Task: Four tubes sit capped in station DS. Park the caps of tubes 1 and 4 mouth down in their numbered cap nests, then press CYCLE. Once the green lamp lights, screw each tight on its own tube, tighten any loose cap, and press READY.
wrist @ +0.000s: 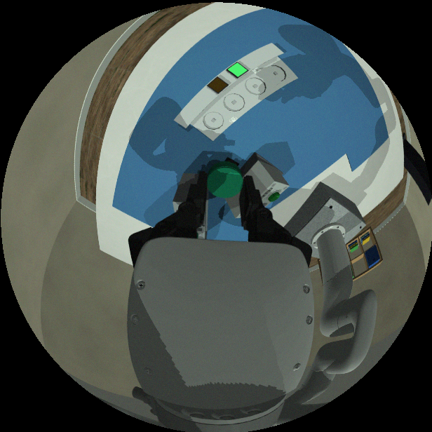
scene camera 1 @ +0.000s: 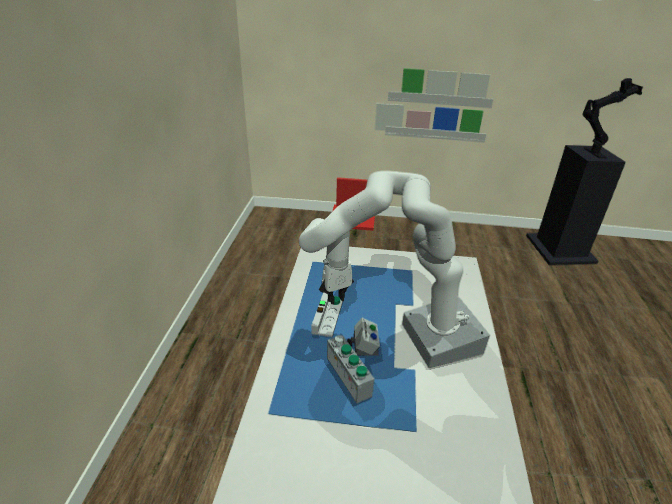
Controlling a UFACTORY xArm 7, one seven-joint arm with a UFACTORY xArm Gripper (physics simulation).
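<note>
My gripper [scene camera 1: 336, 297] [wrist: 224, 184] is shut on a green cap [scene camera 1: 336, 301] [wrist: 225, 175], held in the air. In the wrist view the nest block [wrist: 214, 135] shows four empty round nests, apart from the held cap; the block also shows in the scene view [scene camera 1: 322, 331]. Its green lamp [scene camera 1: 322, 302] [wrist: 237, 69] is lit and the other lamp [wrist: 217, 85] is dark. Station DS [scene camera 1: 365, 390] holds an uncapped pale tube [scene camera 1: 339, 340] at its far end and three tubes with green caps [scene camera 1: 346, 348] [scene camera 1: 353, 359] [scene camera 1: 361, 371]. Whether those caps are tight cannot be told.
A grey button console [scene camera 1: 366, 344] [wrist: 261, 175] stands beside the station, with a green button [scene camera 1: 372, 327] [wrist: 274, 196] and a blue button [scene camera 1: 373, 336]. The arm's grey base [scene camera 1: 455, 347] [wrist: 320, 205] stands right of the blue mat [scene camera 1: 298, 401] [wrist: 320, 117].
</note>
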